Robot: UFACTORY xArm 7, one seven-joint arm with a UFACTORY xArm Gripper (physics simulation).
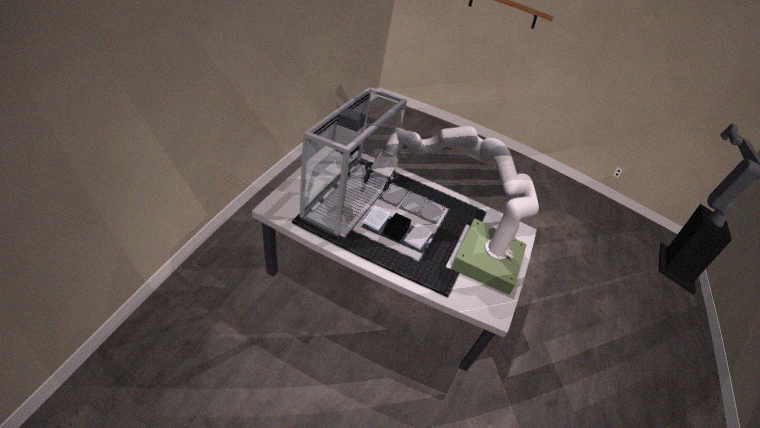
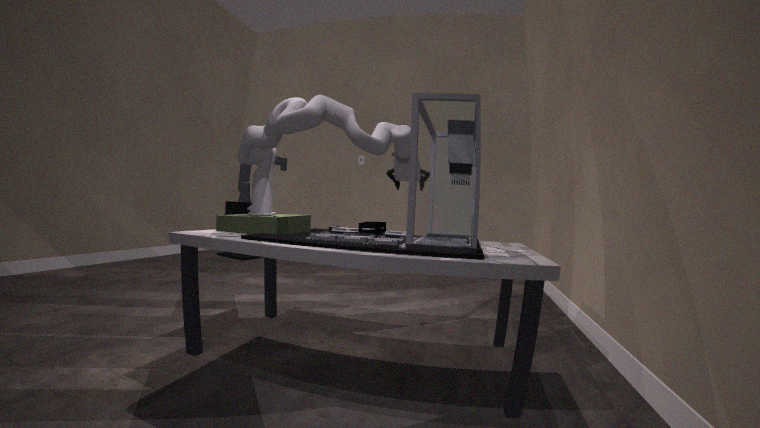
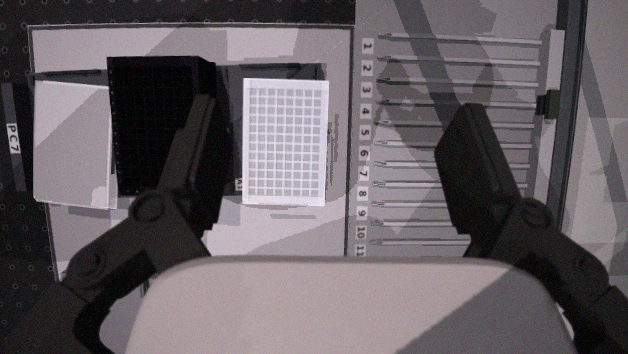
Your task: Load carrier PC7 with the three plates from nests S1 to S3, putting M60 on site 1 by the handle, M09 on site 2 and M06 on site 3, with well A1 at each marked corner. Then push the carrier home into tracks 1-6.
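Where they show: gripper, fingertip midpoint: [image 1: 374, 186] [image 3: 337, 123]; arm's base, link origin: [image 1: 496, 250] [image 2: 262, 214].
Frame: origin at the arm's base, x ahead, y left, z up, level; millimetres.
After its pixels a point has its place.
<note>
My gripper [image 1: 377, 182] {y 209, x 598, z 143 mm} [image 2: 409, 187] {y 209, x 598, z 143 mm} [image 3: 337, 123] {y 209, x 598, z 143 mm} is open and empty, above the right end of carrier PC7 [image 3: 270, 71] {y 257, x 539, z -51 mm} and the deck's left edge. A plain white plate [image 1: 421, 236] {y 148, x 338, z -34 mm} [image 3: 70, 145] {y 148, x 352, z -35 mm} lies on the carrier nearest the PC7 label [image 3: 13, 139] {y 144, x 293, z -32 mm}. A black plate [image 1: 397, 226] {y 200, x 446, z -8 mm} [image 2: 372, 227] {y 123, x 480, z -23 mm} [image 3: 145, 115] {y 192, x 442, z -7 mm} sits in the middle, partly behind the left finger. A clear gridded plate [image 1: 376, 217] {y 195, x 565, z -35 mm} [image 3: 285, 145] {y 187, x 568, z -36 mm} lies at the track end, with an A1 mark [image 3: 239, 184] {y 136, x 526, z -51 mm} by its lower left. Plate names are unreadable; full seating cannot be told. The carrier is outside the numbered tracks [image 3: 455, 144].
The enclosure's grey posts [image 1: 344, 191] {y 394, x 625, z 206 mm} [image 2: 411, 212] {y -170, x 737, z 47 mm} stand around the tracks. A pipetting head [image 2: 460, 148] hangs inside. Three grey nests [image 1: 394, 194] {y -24, x 608, z -50 mm} [image 1: 413, 202] {y -45, x 503, z -50 mm} [image 1: 432, 211] {y -59, x 396, z -50 mm} lie behind the carrier. The green base [image 1: 483, 265] {y 140, x 9, z 4 mm} [image 2: 263, 223] {y -130, x 128, z -27 mm} holds my arm.
</note>
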